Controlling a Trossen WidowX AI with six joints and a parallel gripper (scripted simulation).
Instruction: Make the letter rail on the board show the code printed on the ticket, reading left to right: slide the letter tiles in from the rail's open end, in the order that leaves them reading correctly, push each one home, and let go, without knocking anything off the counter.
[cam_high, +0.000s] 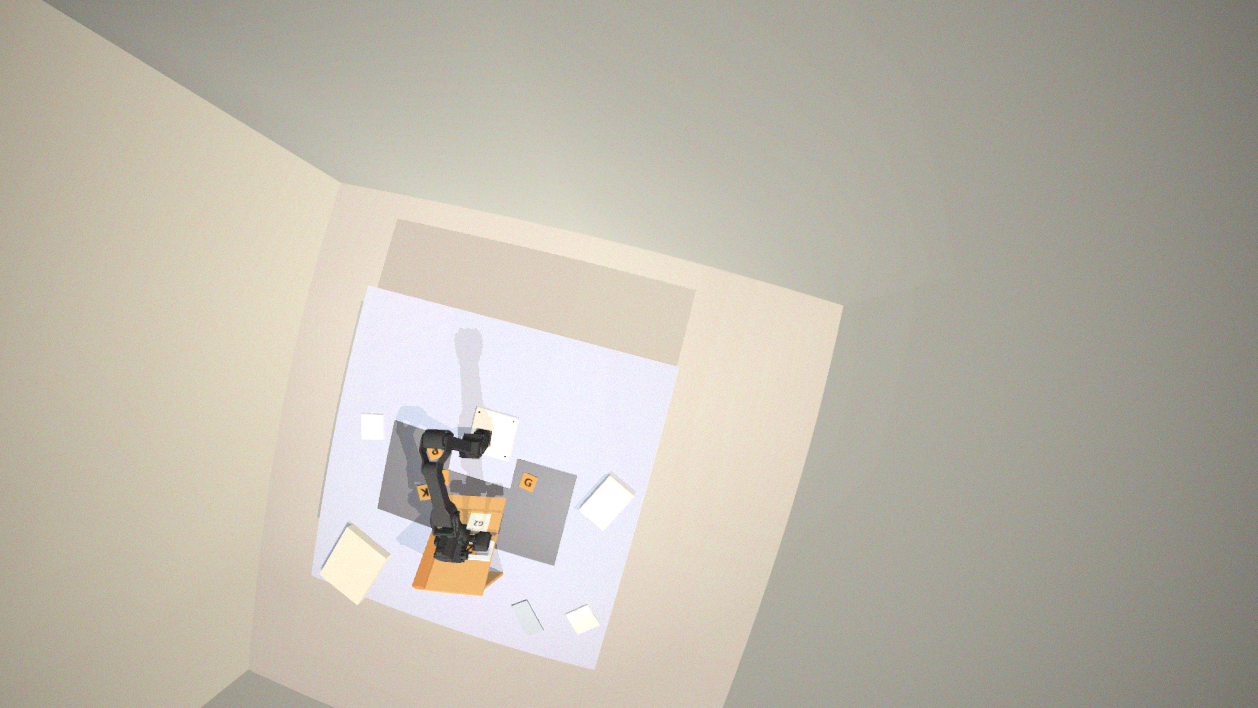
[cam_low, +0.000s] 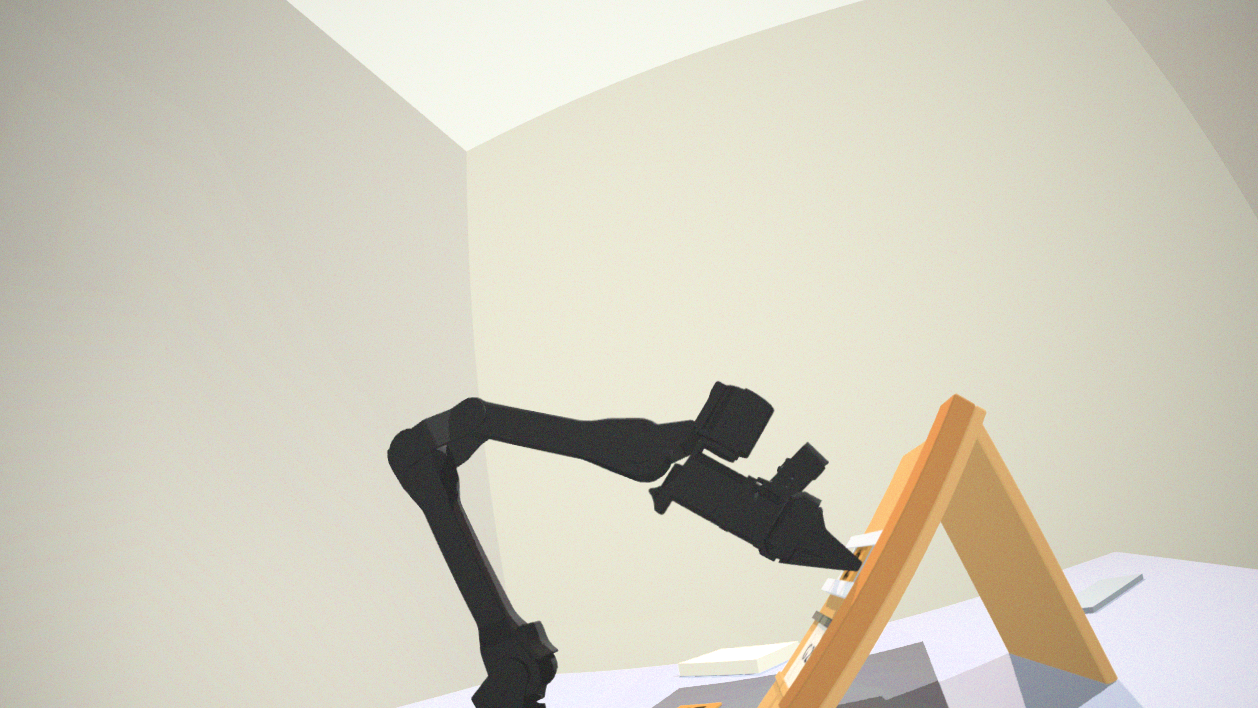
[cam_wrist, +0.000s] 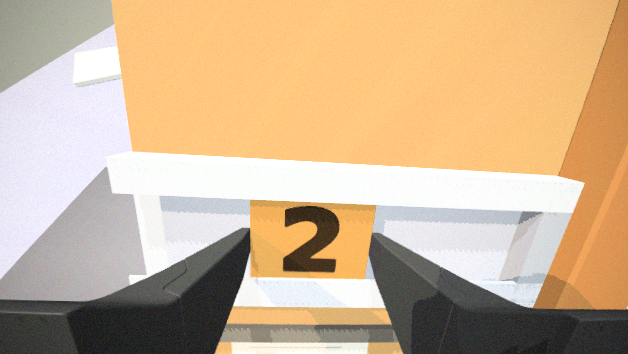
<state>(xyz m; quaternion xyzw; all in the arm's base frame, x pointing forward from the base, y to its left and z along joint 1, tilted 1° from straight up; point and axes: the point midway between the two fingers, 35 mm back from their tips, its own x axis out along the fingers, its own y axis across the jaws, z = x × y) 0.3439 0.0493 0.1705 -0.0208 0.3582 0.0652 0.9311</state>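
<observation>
Right now my gripper tip is 8 cm above the white ticket, 6 cm past it and 1 cm to the left of it. Also, from my gripper tip: grey slab 35 cm ahead, 21 cm to the left, 16 cm below; then grey mat 16 cm below, 16 cm behind, 7 cm to the right.
</observation>
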